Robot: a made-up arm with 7 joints.
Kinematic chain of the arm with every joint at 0, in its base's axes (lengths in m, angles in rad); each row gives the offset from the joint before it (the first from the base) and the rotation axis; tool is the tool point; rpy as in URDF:
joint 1: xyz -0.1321 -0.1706 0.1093 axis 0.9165 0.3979 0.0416
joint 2: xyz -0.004 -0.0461 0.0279 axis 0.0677 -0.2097 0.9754
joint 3: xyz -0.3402 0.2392 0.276 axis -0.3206 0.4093 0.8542
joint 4: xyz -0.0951 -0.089 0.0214 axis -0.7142 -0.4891 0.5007
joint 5: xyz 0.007 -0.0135 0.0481 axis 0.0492 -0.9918 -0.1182
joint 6: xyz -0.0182 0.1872 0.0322 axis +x
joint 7: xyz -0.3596 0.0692 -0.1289 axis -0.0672 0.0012 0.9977
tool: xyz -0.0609 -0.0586 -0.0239 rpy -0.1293 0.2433 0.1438
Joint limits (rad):
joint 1: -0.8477..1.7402
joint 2: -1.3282..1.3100
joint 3: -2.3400..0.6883
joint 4: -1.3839..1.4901
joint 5: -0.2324..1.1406
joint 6: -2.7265..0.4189
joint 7: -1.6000..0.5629
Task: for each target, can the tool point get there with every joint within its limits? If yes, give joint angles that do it. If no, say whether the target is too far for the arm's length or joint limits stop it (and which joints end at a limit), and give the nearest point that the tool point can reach.
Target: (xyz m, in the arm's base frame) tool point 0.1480 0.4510 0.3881
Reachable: yes | joints 0.5688 -0.6134 -1.7246 0.6740 -0.0328 0.1253 -0.7180
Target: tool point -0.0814 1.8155 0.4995
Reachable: no: too far | nearest point -0.1071 0.8795 0.3157 | short by 0.954 m
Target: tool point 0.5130 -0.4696 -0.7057
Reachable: no: joint limits stop it (at a limit: joint 1, joint 2, joint 3, joint 6) | nearest point 0.4497 -0.3385 -0.2213 | short by 0.506 m
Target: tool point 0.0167 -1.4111 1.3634
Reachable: no: too far | nearest point -0.0514 -0.9307 0.8729 | short by 0.690 m
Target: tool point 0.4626 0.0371 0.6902
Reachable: yes | joints 0.9181 -0.8851 -1.8194 -0.7973 0.5157 -2.0054 -0.5372
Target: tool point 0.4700 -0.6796 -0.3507
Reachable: no: joint limits stop it (at a limit: joint 1, joint 2, joint 3, joint 6) | nearest point 0.4374 -0.5219 -0.1351 | short by 0.269 m
